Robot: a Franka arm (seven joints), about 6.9 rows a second.
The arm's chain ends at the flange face. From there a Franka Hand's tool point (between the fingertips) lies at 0.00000 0.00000 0.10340 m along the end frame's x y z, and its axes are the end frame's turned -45 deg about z.
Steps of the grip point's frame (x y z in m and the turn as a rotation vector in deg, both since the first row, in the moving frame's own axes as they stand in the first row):
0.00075 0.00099 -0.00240 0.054 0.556 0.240
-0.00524 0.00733 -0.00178 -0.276 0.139 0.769
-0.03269 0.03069 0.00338 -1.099 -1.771 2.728
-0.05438 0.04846 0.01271 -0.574 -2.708 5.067
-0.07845 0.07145 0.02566 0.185 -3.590 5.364
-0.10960 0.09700 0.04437 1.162 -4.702 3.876
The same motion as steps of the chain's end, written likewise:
0.00059 0.00095 -0.00240 0.431 0.355 0.240
0.00095 0.00871 -0.00178 -0.097 0.293 0.769
-0.00047 0.04118 0.00345 -2.029 -0.475 2.728
-0.00128 0.06866 0.01283 -2.321 -1.509 5.067
0.00006 0.10188 0.02586 -2.408 -2.669 5.364
-0.00129 0.14183 0.04474 -2.503 -4.146 3.876

